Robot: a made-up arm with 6 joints. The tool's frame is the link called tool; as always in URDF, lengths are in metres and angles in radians.
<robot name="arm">
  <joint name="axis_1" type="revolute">
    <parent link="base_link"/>
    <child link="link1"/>
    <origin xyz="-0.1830 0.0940 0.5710" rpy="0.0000 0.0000 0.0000"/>
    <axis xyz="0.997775 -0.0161 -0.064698"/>
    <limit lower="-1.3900" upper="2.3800"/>
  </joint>
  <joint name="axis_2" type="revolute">
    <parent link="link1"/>
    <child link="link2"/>
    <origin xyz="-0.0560 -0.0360 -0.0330" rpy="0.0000 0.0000 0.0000"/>
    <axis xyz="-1 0 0"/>
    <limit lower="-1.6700" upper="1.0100"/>
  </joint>
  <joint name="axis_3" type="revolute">
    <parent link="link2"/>
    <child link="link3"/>
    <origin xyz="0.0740 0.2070 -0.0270" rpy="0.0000 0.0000 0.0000"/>
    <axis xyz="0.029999 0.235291 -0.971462"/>
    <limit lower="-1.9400" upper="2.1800"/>
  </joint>
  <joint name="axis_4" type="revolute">
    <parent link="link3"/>
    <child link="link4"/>
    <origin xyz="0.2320 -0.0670 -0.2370" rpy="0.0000 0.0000 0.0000"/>
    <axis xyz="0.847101 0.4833 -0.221"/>
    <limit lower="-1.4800" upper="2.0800"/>
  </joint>
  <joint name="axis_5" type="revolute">
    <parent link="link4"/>
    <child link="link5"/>
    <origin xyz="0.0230 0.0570 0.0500" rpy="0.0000 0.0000 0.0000"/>
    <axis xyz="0 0 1"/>
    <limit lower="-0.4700" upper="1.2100"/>
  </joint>
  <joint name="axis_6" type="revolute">
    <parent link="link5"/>
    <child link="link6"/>
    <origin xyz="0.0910 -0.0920 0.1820" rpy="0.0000 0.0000 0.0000"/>
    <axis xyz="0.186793 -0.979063 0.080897"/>
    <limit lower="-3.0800" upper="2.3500"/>
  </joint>
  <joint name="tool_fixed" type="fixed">
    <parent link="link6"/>
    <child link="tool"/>
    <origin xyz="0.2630 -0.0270 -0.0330" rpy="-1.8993 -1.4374 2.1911"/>
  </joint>
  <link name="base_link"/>
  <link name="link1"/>
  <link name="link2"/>
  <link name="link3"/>
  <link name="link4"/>
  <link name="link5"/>
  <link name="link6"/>
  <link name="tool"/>
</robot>
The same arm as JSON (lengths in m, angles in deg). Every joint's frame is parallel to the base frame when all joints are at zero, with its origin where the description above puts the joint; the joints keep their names.
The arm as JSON. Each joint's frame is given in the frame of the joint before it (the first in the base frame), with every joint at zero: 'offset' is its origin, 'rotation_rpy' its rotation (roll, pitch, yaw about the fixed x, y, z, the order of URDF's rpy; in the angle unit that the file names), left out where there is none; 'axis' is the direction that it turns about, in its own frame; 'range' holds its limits. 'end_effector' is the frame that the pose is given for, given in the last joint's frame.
{"length_unit": "m", "angle_unit": "deg", "chain": [{"id": "axis_1", "offset": [-0.183, 0.094, 0.571], "axis": [0.997775, -0.0161, -0.064698], "range": [-79.64, 136.36]}, {"id": "axis_2", "offset": [-0.056, -0.036, -0.033], "axis": [-1.0, 0.0, 0.0], "range": [-95.68, 57.87]}, {"id": "axis_3", "offset": [0.074, 0.207, -0.027], "axis": [0.029999, 0.235291, -0.971462], "range": [-111.15, 124.9]}, {"id": "axis_4", "offset": [0.232, -0.067, -0.237], "axis": [0.847101, 0.4833, -0.221], "range": [-84.8, 119.18]}, {"id": "axis_5", "offset": [0.023, 0.057, 0.05], "axis": [0.0, 0.0, 1.0], "range": [-26.93, 69.33]}, {"id": "axis_6", "offset": [0.091, -0.092, 0.182], "axis": [0.186793, -0.979063, 0.080897], "range": [-176.47, 134.65]}], "end_effector": {"offset": [0.263, -0.027, -0.033], "rotation_rpy": [-108.82, -82.36, 125.54]}}
